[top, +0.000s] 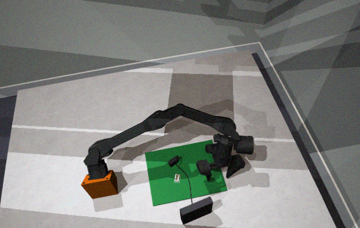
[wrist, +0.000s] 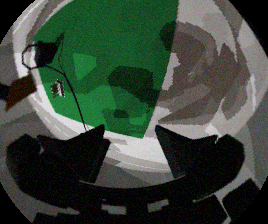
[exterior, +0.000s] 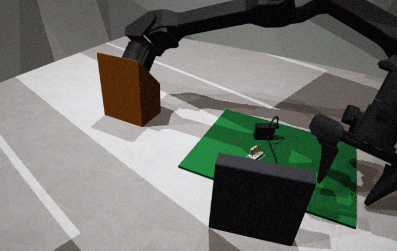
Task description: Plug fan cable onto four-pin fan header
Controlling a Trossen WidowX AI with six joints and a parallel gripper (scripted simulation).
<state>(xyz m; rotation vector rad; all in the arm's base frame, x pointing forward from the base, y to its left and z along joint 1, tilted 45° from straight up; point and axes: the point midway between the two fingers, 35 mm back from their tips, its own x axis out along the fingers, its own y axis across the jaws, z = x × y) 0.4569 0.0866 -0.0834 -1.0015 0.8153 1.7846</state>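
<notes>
The black plug is 18 cm behind my gripper tip and 9 cm to the left of it. Also, from my gripper tip: green board: 13 cm behind, 6 cm to the left, 3 cm below; black fan box: 13 cm to the right, 10 cm behind, 4 cm above.
</notes>
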